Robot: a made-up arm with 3 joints. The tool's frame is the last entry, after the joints. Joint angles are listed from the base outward. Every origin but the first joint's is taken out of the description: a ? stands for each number. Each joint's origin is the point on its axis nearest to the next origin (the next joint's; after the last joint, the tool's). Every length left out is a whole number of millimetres.
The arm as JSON. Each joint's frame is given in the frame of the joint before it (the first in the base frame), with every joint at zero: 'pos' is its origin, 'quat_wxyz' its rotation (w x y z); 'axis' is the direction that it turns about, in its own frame. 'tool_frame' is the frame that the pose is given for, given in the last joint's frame.
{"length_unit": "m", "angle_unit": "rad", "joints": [
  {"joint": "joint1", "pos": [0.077, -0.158, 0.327], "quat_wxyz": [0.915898, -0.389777, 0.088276, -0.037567], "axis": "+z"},
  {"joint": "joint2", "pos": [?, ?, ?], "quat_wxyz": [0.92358, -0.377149, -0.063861, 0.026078], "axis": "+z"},
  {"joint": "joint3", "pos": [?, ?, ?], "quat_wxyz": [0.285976, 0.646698, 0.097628, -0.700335], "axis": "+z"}
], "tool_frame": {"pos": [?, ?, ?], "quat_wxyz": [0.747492, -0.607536, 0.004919, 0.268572]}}
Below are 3 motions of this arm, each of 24 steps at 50 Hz.
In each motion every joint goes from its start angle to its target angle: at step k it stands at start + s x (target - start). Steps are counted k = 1, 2, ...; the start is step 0. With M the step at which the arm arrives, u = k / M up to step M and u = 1 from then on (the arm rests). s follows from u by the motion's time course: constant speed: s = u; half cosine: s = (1 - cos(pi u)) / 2; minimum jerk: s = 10 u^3 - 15 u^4 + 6 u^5.
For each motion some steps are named. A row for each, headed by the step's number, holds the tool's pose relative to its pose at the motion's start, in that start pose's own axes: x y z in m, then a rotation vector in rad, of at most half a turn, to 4 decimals.
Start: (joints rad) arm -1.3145 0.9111 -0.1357
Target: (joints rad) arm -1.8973 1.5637 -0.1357
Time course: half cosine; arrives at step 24
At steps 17, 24:
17: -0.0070 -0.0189 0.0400 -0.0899 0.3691 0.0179
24: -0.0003 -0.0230 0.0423 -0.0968 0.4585 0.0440

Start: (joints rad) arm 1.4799 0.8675 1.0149
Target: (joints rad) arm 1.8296 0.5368 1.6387
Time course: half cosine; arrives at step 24
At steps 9, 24:
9: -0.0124 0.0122 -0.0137 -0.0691 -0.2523 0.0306
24: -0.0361 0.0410 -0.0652 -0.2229 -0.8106 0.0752

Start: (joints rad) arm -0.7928 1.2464 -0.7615
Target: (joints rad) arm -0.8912 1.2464 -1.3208
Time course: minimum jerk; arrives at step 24
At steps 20, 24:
20: 0.0194 -0.0150 -0.0587 0.2545 0.5474 -0.1322
24: 0.0198 -0.0154 -0.0611 0.2637 0.5677 -0.1365

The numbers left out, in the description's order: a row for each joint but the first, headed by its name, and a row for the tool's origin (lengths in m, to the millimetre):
joint2: 0.049 -0.078 0.0
joint3: -0.38 -0.035 0.0
tool: 0.008 0.062 0.0

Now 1 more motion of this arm.
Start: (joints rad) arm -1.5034 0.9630 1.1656
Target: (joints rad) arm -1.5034 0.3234 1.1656
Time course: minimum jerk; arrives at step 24
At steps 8, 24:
8: -0.0314 0.0375 0.0044 -0.0264 -0.0068 -0.1314
24: -0.0997 0.2073 0.0092 -0.1258 -0.0326 -0.6263

